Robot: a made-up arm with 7 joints. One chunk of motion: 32 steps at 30 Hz.
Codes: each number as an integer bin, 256 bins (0 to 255) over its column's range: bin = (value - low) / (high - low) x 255, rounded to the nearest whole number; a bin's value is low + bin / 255 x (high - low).
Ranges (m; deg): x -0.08..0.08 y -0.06..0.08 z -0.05..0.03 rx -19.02..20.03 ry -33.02..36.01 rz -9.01..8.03
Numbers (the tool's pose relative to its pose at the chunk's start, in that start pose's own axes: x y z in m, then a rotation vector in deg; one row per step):
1: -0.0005 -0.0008 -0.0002 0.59 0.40 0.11
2: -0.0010 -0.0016 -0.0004 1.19 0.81 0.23
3: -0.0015 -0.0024 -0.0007 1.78 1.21 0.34
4: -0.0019 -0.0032 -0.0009 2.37 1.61 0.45
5: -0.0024 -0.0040 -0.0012 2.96 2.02 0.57
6: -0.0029 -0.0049 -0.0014 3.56 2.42 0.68
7: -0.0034 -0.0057 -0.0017 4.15 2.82 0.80
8: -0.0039 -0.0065 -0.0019 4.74 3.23 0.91
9: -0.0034 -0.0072 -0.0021 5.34 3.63 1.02
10: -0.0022 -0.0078 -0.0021 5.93 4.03 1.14
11: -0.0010 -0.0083 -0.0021 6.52 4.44 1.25
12: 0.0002 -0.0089 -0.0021 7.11 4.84 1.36
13: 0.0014 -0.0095 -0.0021 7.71 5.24 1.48
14: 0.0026 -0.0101 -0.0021 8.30 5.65 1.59
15: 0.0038 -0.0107 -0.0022 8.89 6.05 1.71
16: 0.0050 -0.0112 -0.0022 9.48 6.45 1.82
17: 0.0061 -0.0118 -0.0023 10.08 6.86 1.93
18: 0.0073 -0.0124 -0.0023 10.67 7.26 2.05
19: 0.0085 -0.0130 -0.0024 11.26 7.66 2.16
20: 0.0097 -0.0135 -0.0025 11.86 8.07 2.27
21: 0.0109 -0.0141 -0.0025 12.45 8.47 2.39
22: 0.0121 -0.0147 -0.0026 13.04 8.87 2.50
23: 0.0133 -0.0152 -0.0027 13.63 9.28 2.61
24: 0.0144 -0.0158 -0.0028 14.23 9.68 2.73
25: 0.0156 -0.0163 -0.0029 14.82 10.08 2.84
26: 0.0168 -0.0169 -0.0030 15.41 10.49 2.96
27: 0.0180 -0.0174 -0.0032 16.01 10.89 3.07
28: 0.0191 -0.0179 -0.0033 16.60 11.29 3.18
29: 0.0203 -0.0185 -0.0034 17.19 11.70 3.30
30: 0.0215 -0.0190 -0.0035 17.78 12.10 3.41
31: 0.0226 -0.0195 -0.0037 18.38 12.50 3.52
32: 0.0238 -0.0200 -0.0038 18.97 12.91 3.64
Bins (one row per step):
1: 127 108 159 128 123 136
2: 126 106 158 132 125 138
3: 125 105 157 136 126 140
4: 124 103 157 140 128 142
5: 124 102 156 144 129 143
6: 123 100 155 147 131 145
7: 122 99 154 151 132 147
8: 121 97 153 155 134 148
9: 122 96 153 159 135 150
10: 124 95 153 163 137 152
11: 126 94 153 167 138 154
12: 128 93 153 171 140 155
13: 130 92 153 175 141 157
14: 132 91 153 178 143 159
15: 134 90 152 182 144 160
16: 135 89 152 186 146 162
17: 137 88 152 190 147 164
18: 139 87 152 194 149 166
19: 141 86 152 198 150 167
20: 143 85 151 202 152 169
21: 145 84 151 206 153 171
22: 147 83 151 209 155 172
23: 149 82 151 213 156 174
24: 150 81 150 217 158 176
25: 152 80 150 221 159 177
26: 154 79 150 225 161 179
27: 156 78 149 229 162 181
28: 158 77 149 233 164 182
29: 160 76 149 236 165 184
30: 162 75 148 240 167 186
31: 164 74 148 244 168 188
32: 165 73 147 248 170 189

